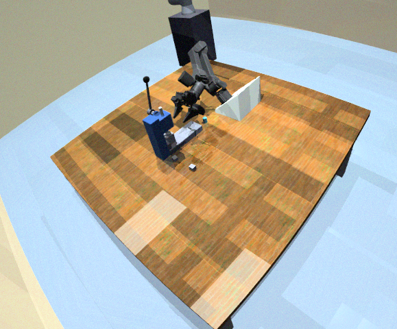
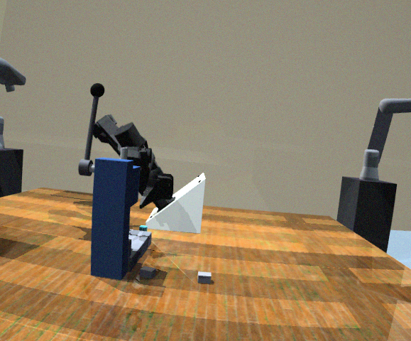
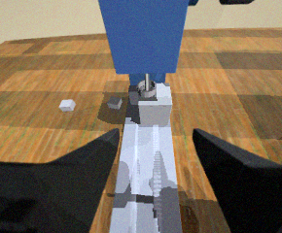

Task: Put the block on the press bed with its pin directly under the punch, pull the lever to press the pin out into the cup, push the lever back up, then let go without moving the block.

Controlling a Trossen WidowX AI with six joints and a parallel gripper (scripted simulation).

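Right now my gripper tip is 8 cm short of the punch and 4 cm below it. Also, from my gripper tip: teal cube (15 cm behind, 3 cm to the left, 9 cm below); then lever (7 cm ahead, 6 cm to the right, 16 cm above).
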